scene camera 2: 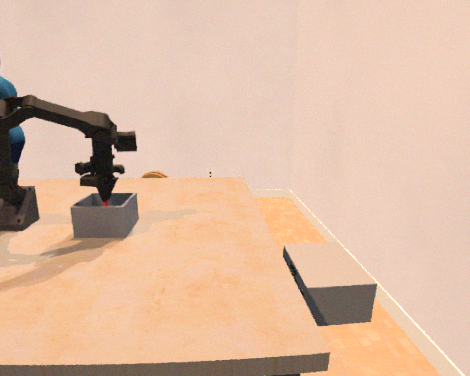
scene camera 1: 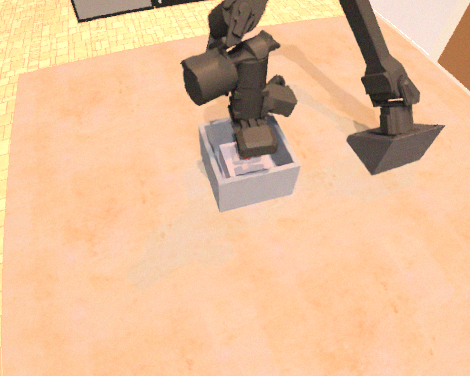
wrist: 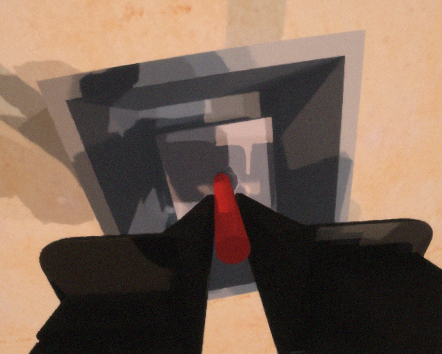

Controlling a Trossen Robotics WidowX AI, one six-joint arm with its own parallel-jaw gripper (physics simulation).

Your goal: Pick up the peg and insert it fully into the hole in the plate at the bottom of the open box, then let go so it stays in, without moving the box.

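Pixels of known places: gripper, fingertip midpoint: (scene camera 2: pixel 105 201) (wrist: pixel 224 200); arm's base at its link origin: (scene camera 2: pixel 15 197) (scene camera 1: pixel 398 132).
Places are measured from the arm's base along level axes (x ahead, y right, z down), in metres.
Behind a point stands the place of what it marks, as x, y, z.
Note:
The grey open box (scene camera 1: pixel 257 189) {0.337, -0.020, 0.038} (scene camera 2: pixel 100 222) {0.335, 0.141, 0.041} (wrist: pixel 354 90) {0.280, -0.018, -0.007} stands upright on the table. A pale square plate (scene camera 1: pixel 226 160) {0.372, 0.063, 0.033} (wrist: pixel 245 131) {0.294, 0.035, 0.033} lies at its bottom. My gripper (scene camera 1: pixel 256 146) {0.331, 0.062, -0.002} (scene camera 2: pixel 105 198) {0.331, 0.062, -0.002} (wrist: pixel 224 200) {0.331, 0.062, -0.002} points down into the box and is shut on the red peg (scene camera 1: pixel 247 157) {0.330, 0.055, 0.030} (scene camera 2: pixel 105 203) {0.331, 0.068, 0.004} (wrist: pixel 231 225) {0.323, 0.061, -0.040}. In the wrist view the peg's far tip covers the left part of the plate's hole (wrist: pixel 233 176) {0.328, 0.050, 0.032}, and part of the hole's round edge shows to the right of it. I cannot tell whether the tip is in the hole. The peg's lower end is hidden in scene camera 2 by the box wall.
The box walls surround my fingertips on all sides. The arm's base (scene camera 1: pixel 395 150) {0.029, -0.035, 0.011} (scene camera 2: pixel 22 210) {0.042, 0.039, 0.035} stands on the table to one side of the box. A grey block (scene camera 2: pixel 342 302) stands beyond the table's edge. Part of a person in blue (scene camera 2: pixel 16 142) shows behind the arm.

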